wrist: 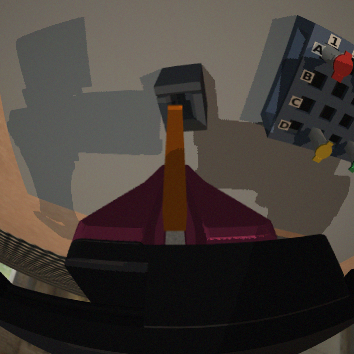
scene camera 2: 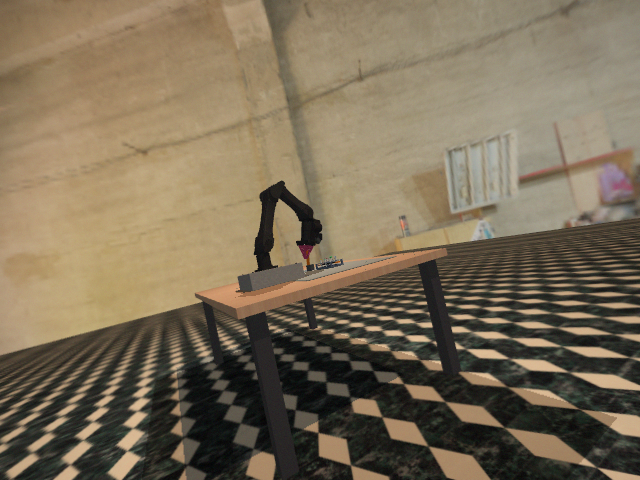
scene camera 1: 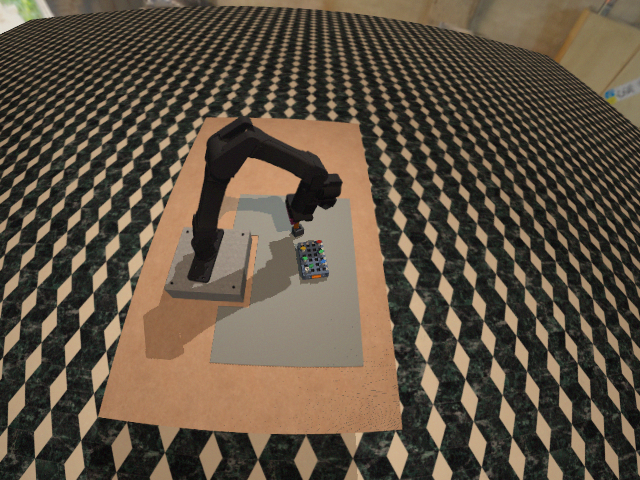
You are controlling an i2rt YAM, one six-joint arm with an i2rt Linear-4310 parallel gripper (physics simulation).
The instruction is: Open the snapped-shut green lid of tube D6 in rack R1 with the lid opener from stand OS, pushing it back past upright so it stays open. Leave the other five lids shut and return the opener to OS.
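Pixels of known places: gripper, fingertip midpoint: [wrist: 174, 173] [scene camera 2: 305, 259] [scene camera 1: 292, 223]; arm's base, link origin: [scene camera 2: 265, 270] [scene camera 1: 206, 254].
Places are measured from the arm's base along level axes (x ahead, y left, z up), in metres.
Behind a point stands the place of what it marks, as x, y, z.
Observation:
My gripper [scene camera 1: 296, 222] {0.263, 0.154, 0.005} [scene camera 2: 307, 253] {0.263, 0.154, 0.005} [wrist: 174, 173] {0.263, 0.154, 0.005} has maroon fingers and is shut on the orange lid opener [wrist: 174, 158] {0.286, 0.162, 0.017} [scene camera 1: 296, 226] {0.277, 0.158, -0.018}, which points straight down. The opener's tip is at the slot of the dark stand OS [wrist: 180, 75] {0.298, 0.171, -0.043} [scene camera 1: 298, 232] {0.286, 0.148, -0.039}; I cannot tell whether it is inside. The blue rack R1 [wrist: 281, 81] {0.323, 0.106, -0.056} [scene camera 1: 299, 264] [scene camera 2: 330, 262] {0.322, -0.022, -0.036} stands just beside the stand, to the right in the wrist view. The wrist view shows a red lid [wrist: 342, 64] {0.362, 0.103, -0.015}, a yellow lid [wrist: 323, 151] {0.310, 0.070, -0.015} and a bit of a green lid [wrist: 351, 168] {0.313, 0.033, -0.015} at the frame edge. D6 is outside the wrist view.
The rack and stand sit on a grey mat [scene camera 1: 294, 324] {0.307, -0.178, -0.063} on a wooden table [scene camera 1: 247, 405] {0.201, -0.423, -0.066} [scene camera 2: 280, 295] {-0.090, -0.512, -0.067}. The arm's grey base block [scene camera 1: 232, 271] {0.099, -0.050, 0.000} [scene camera 2: 270, 277] {-0.018, -0.134, -0.031} is to the left of the mat. The table edges drop to a checkered floor.

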